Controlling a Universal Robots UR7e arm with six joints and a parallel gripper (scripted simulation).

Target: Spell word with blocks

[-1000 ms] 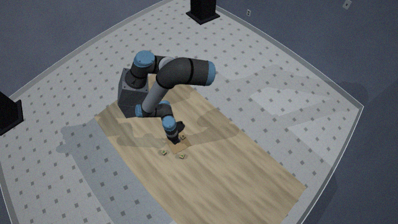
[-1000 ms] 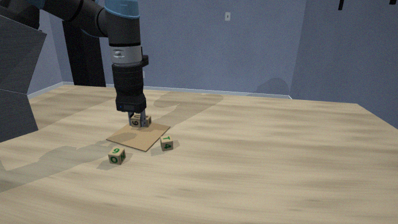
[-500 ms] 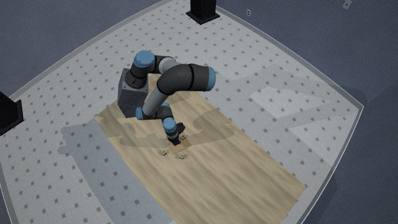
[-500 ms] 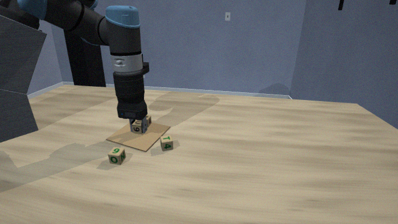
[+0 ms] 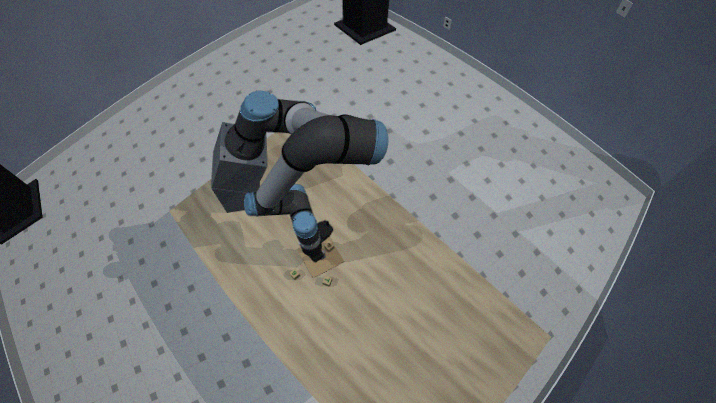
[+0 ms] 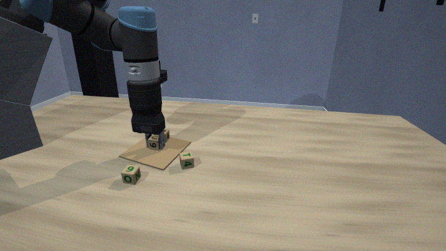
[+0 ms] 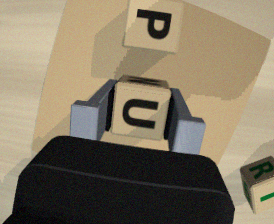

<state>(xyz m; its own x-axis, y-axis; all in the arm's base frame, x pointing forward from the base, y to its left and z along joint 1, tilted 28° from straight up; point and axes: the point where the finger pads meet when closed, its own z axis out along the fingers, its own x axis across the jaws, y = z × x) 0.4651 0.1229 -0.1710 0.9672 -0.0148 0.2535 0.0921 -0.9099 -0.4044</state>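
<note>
Now: hand right at the U block. From my hand the other things lie so: tan mat (30 mm below); P block (50 mm to the left, 10 mm below); T block (110 mm ahead, 40 mm to the right, 10 mm below).
</note>
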